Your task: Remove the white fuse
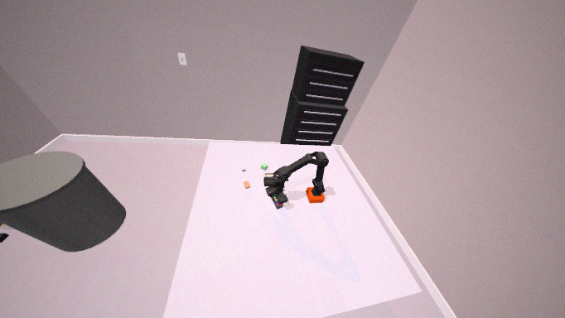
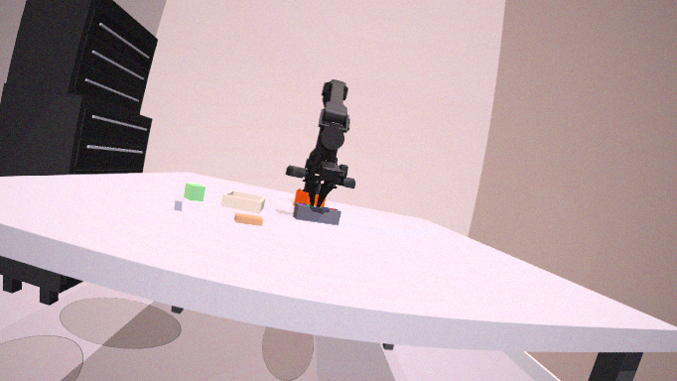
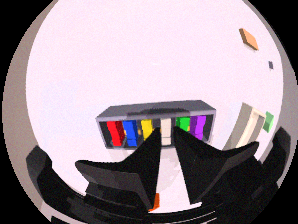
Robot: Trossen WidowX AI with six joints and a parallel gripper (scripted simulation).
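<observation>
Right now the white fuse is 1 cm below my gripper tip. From my gripper tip the other things lie so: orange block: 19 cm ahead, 16 cm to the right, 3 cm below; then green cube: 3 cm ahead, 32 cm to the right, 2 cm below; then beige tray: 2 cm behind, 19 cm to the right, 3 cm below.
</observation>
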